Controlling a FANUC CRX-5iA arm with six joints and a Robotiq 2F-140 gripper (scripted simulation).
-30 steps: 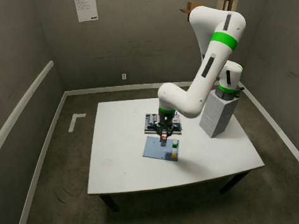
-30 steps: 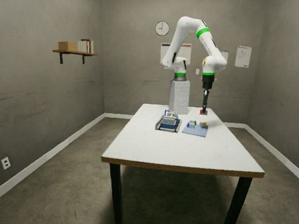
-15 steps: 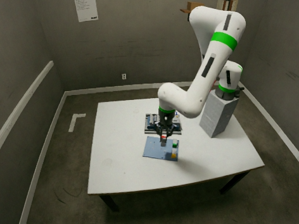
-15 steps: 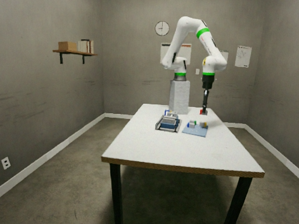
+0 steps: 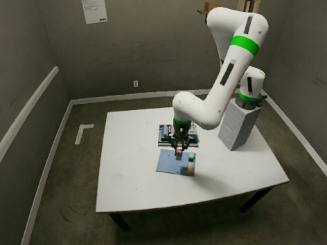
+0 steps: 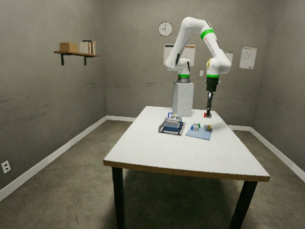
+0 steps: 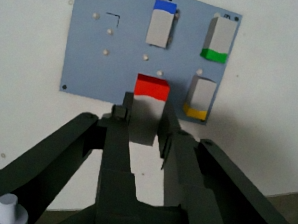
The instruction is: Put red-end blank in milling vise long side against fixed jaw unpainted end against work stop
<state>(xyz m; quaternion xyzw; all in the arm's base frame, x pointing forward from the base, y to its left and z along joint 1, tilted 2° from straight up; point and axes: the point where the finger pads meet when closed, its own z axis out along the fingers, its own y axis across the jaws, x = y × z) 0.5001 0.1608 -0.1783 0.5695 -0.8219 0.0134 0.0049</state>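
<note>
The red-ended blank lies 30 mm below my hand. Also, from my hand: yellow-ended blank (80 mm behind, 30 mm to the left, 160 mm below); plate (10 mm behind, 40 mm to the right, 190 mm below); blue-ended blank (30 mm behind, 80 mm to the right, 160 mm below).
</note>
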